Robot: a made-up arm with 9 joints.
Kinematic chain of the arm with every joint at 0, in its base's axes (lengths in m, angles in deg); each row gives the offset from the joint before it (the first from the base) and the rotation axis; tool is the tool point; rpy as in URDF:
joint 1: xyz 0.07 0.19 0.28 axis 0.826 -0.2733 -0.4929
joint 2: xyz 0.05 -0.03 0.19 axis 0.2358 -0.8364 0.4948
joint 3: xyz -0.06 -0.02 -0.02 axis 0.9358 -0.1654 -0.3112
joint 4: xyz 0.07 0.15 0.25 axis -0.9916 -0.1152 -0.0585
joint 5: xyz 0.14 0 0.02 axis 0.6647 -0.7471 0.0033
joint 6: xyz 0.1 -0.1 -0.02 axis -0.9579 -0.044 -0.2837
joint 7: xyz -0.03 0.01 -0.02 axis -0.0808 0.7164 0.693
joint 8: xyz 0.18 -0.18 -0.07 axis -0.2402 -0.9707 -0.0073
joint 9: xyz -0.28 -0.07 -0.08 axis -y
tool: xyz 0 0.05 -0.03 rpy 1.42 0.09 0.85
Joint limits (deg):
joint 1: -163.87..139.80
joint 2: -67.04..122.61
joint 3: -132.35..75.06
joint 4: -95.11..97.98
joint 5: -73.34..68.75
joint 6: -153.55..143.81
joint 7: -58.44..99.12
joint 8: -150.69..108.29
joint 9: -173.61..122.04
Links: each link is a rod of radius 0.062 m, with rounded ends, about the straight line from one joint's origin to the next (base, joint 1, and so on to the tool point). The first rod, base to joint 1, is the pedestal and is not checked.
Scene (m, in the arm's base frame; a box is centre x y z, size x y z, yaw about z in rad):
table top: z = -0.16
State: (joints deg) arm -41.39 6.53 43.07 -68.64 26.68 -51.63 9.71 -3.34 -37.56
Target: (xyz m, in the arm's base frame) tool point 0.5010 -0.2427 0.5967
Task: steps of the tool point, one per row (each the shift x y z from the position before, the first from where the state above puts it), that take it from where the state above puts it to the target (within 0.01 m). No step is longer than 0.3 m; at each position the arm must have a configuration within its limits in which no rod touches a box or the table.
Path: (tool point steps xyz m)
1: 0.1599 -0.1530 0.1036
2: 0.1037 -0.2376 0.0545
3: 0.0226 -0.2789 -0.0240
4: -0.0652 -0.2614 -0.1120

